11 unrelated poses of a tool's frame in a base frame.
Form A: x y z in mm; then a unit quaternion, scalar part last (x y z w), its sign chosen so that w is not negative.
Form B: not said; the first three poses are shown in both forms.
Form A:
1: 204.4, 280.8, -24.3, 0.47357, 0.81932, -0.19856, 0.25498
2: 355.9, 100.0, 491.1, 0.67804, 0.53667, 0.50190, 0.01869
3: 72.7, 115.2, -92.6, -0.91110, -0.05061, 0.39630, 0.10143
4: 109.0, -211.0, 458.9, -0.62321, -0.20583, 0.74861, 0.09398
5: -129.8, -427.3, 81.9, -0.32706, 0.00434, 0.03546, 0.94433
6: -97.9, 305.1, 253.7, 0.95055, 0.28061, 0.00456, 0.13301
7: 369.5, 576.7, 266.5, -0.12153, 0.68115, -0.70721, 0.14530
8: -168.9, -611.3, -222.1, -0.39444, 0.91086, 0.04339, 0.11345
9: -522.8, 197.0, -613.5, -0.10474, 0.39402, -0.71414, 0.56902
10: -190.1, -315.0, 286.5, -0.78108, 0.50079, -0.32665, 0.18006
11: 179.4, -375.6, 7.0, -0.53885, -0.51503, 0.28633, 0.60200
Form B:
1: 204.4, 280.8, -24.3, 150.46, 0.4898, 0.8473, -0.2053
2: 355.9, 100.0, 491.1, 177.86, 0.6782, 0.5368, 0.5020
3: 72.7, 115.2, -92.6, 168.36, -0.9158, -0.0509, 0.3984
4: 109.0, -211.0, 458.9, 169.21, -0.6260, -0.2067, 0.7519
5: -129.8, -427.3, 81.9, 38.42, -0.9941, 0.0132, 0.1078
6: -97.9, 305.1, 253.7, 164.71, 0.9591, 0.2831, 0.0046
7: 369.5, 576.7, 266.5, 163.29, -0.1228, 0.6885, -0.7148
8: -168.9, -611.3, -222.1, 166.97, -0.3970, 0.9168, 0.0437
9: -522.8, 197.0, -613.5, 110.64, -0.1274, 0.4792, -0.8684
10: -190.1, -315.0, 286.5, 159.25, -0.7941, 0.5091, -0.3321
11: 179.4, -375.6, 7.0, 105.97, -0.6748, -0.6450, 0.3586
